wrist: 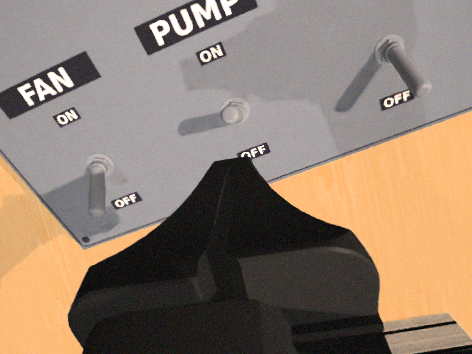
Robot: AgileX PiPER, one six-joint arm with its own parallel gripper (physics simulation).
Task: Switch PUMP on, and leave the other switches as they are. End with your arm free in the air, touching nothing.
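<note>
The PUMP switch [233, 114] is in the upper middle of the wrist view, below its PUMP label [195, 22]. Its lever shows almost end-on, unlike its two neighbours, which lean toward OFF; this fits the lever being tilted to the ON side. The FAN switch [97, 189] at the left leans down toward OFF. Another switch [407, 69] at the right leans toward its OFF mark; its name label does not show. My gripper [235, 182] is shut and empty. Its tips show below the PUMP lever, apart from it, over the lower edge of the PUMP's OFF mark.
The grey panel [150, 150] carries the switches. Its lower edge runs slanting across the view, with a corner and small dark screw at the lower left. The wooden surface [415, 200] lies beyond that edge. The switches' levers stand out from the panel.
</note>
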